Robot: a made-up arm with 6 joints.
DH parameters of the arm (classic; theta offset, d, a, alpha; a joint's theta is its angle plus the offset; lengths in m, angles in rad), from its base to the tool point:
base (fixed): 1.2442 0 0.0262 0
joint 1: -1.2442 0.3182 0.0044 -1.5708
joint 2: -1.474 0 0.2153 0
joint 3: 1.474 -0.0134 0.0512 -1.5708
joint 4: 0 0.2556 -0.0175 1.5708
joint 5: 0 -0.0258 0.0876 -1.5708
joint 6: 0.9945 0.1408 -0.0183 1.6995
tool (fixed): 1.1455 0.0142 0 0
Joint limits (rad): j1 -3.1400..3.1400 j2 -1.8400..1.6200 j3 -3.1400..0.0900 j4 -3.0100..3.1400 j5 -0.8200..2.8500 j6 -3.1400..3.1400
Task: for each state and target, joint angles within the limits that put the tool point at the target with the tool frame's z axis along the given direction. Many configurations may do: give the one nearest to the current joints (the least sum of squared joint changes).
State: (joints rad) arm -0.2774 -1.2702 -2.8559 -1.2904 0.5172 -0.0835
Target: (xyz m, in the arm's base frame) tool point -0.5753 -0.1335 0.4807 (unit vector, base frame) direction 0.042 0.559 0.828
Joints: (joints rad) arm 0.1488 -1.5116 -2.7661 -1.4366 0.7604 -0.4925
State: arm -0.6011 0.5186 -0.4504 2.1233 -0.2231 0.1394
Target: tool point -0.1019 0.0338 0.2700 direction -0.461 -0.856 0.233
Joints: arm -1.0274 0.7948 -0.1015 2.5316 -0.8154 -0.3952
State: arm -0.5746 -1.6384 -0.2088 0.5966 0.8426 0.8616
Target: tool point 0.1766 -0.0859 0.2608 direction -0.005 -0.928 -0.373
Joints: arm -0.9304 -1.0169 -0.1471 0.9051 1.2517 0.9735
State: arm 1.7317 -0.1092 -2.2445 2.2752 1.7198 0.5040
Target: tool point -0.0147 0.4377 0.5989 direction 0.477 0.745 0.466
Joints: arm 1.2744 0.1083 -1.5967 1.8768 1.6474 -0.0505
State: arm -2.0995 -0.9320 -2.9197 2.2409 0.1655 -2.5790
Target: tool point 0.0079 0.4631 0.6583 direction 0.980 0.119 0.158
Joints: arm -1.8188 -1.1652 -2.8823 1.9534 -0.5345 -2.8258
